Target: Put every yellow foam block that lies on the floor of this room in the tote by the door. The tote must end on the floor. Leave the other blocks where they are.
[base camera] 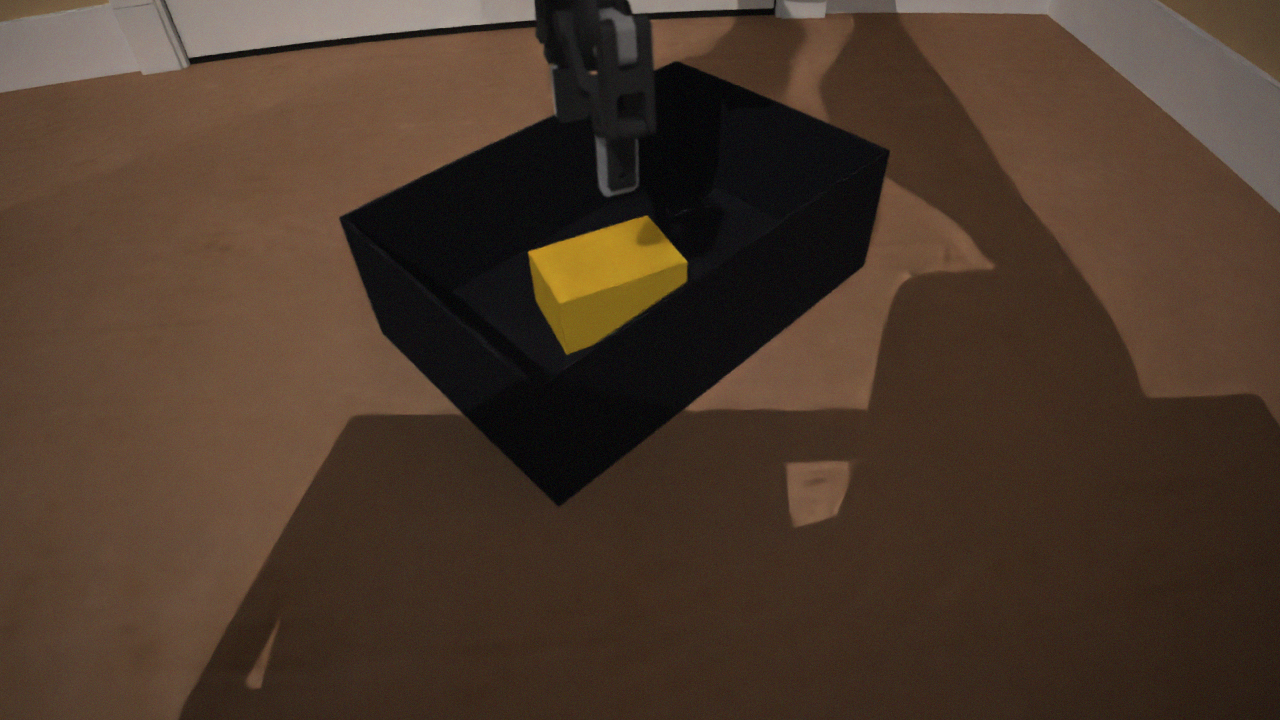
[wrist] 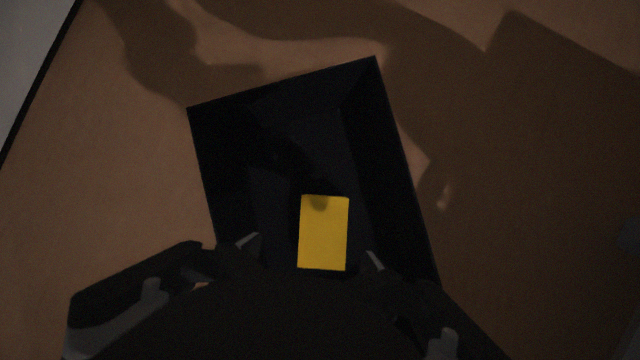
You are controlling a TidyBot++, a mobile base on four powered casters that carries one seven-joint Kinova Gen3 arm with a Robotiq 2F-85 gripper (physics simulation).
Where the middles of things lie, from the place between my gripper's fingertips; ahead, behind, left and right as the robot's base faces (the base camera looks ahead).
Scene:
My gripper is now 2 cm to the left of the dark tote (base camera: 772, 209) and 7 cm above it.

